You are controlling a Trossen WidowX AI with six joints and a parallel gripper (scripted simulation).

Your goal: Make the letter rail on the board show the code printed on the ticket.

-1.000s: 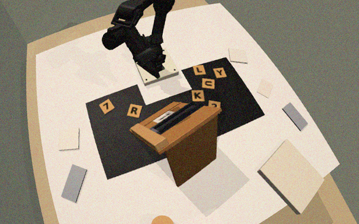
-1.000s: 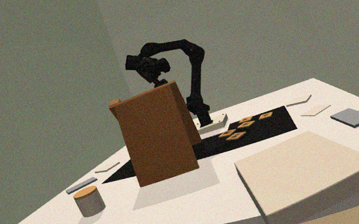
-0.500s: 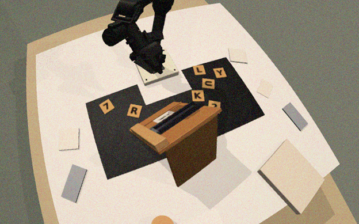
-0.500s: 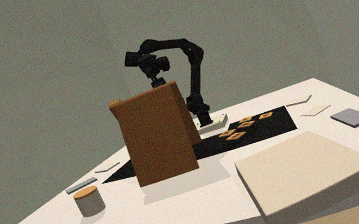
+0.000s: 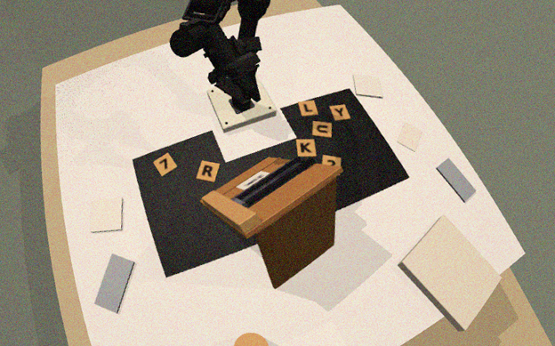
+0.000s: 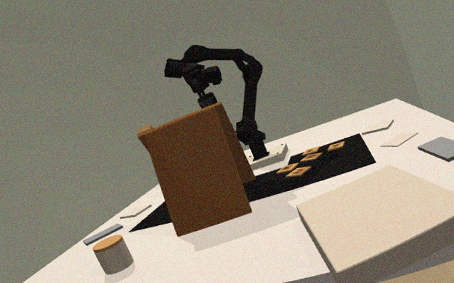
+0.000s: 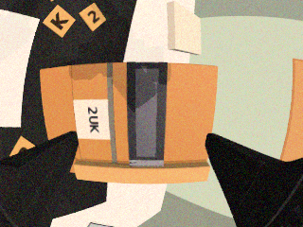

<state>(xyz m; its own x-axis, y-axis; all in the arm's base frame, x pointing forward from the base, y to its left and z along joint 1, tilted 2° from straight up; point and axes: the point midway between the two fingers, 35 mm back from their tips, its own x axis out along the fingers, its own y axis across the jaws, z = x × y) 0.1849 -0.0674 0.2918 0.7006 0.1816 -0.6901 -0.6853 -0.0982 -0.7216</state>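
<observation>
The k tile lies 20 mm ahead of my gripper tip, 170 mm to the left of it and 290 mm below it. Round my gripper tip: letter tile 100 mm ahead, 210 mm to the left, 290 mm below; black mat 10 mm behind, 50 mm to the left, 290 mm below; white ticket 80 mm ahead, 30 mm to the right, 200 mm below.
</observation>
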